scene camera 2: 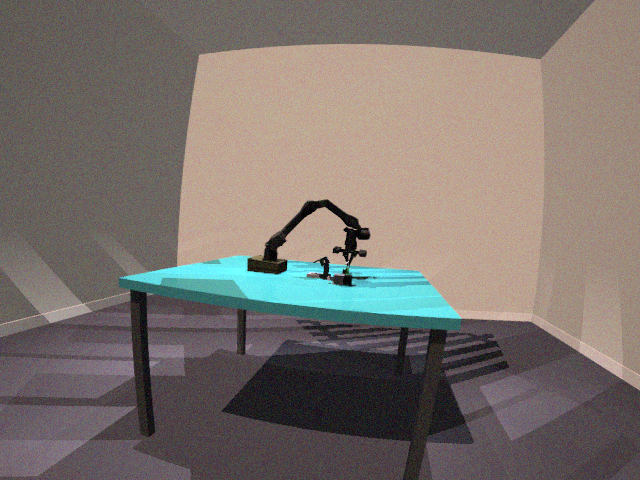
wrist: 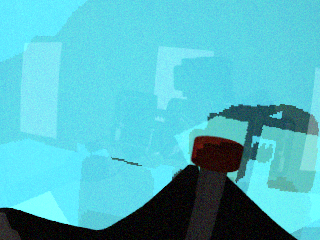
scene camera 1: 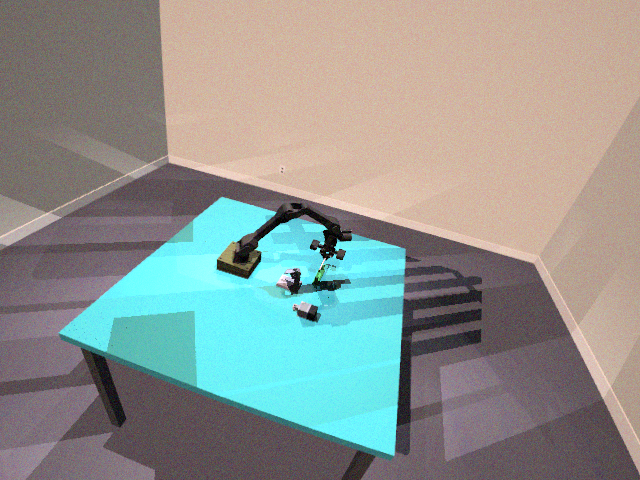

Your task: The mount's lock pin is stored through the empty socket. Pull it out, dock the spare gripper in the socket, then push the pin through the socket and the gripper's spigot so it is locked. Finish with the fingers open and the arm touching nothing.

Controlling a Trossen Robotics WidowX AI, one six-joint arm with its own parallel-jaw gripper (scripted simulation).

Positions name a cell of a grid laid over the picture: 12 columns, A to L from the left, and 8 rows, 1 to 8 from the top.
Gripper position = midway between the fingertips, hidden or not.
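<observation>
A lock pin is held by my gripper (wrist: H6).
</observation>
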